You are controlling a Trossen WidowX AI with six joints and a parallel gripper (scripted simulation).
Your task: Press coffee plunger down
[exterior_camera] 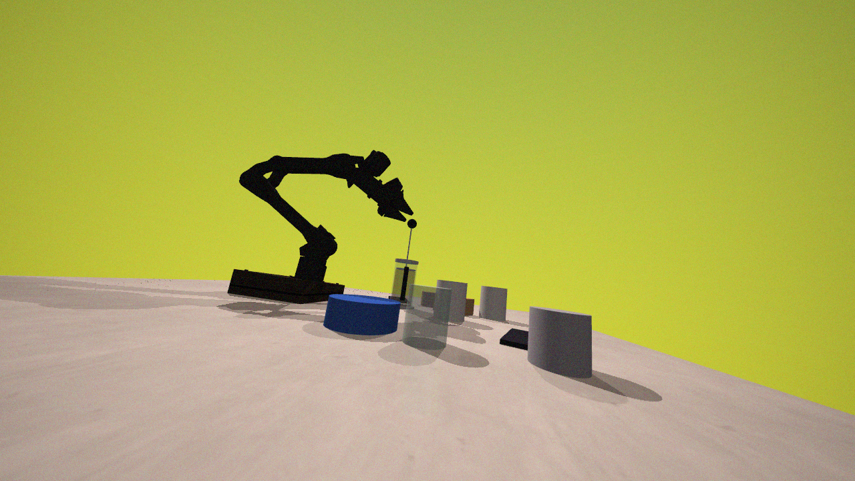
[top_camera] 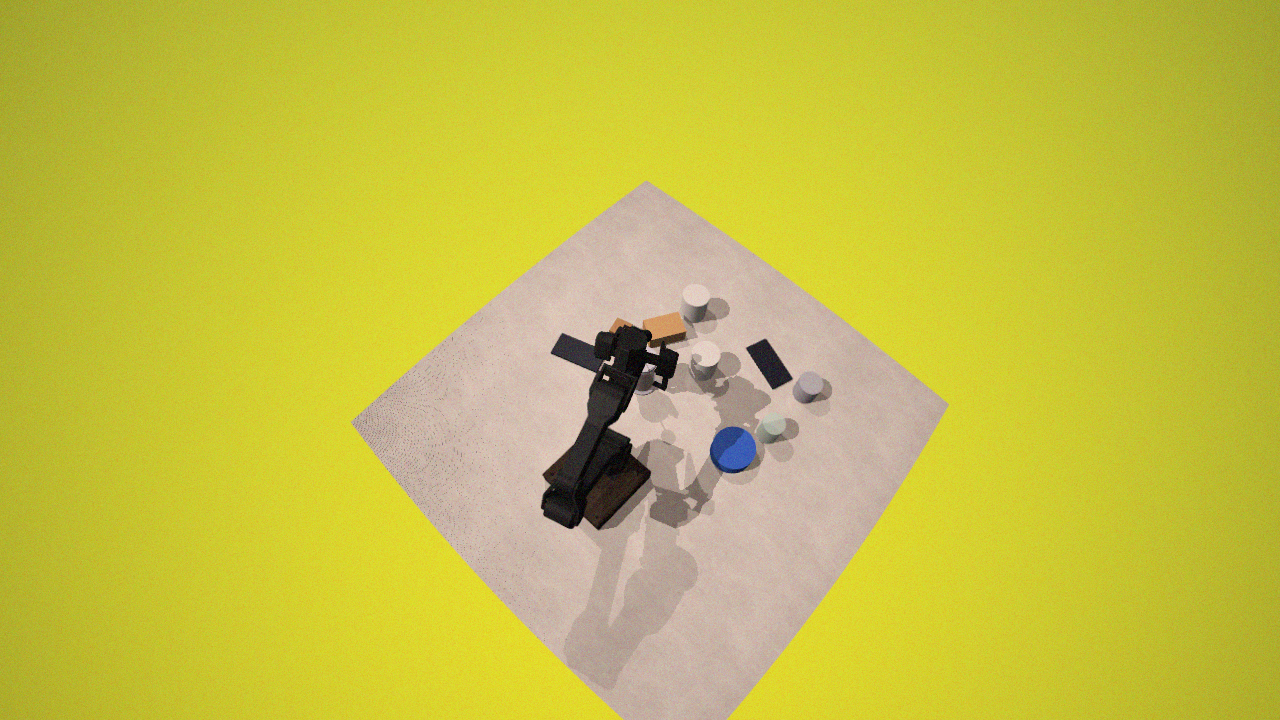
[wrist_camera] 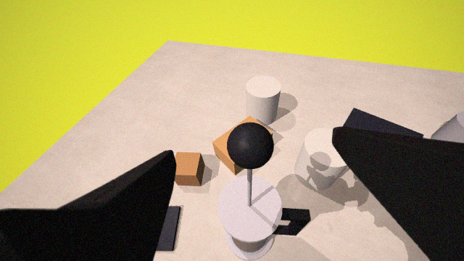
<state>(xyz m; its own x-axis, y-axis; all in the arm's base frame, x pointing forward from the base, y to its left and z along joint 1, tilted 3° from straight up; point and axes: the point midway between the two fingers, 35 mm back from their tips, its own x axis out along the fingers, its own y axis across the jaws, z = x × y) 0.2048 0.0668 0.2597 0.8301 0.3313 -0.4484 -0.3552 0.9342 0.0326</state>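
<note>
The coffee press lies 15 cm below my gripper tip, 1 cm to the right of it and 1 cm ahead of it. Also, from my gripper tip: blue disc 32 cm to the right, 26 cm below.
</note>
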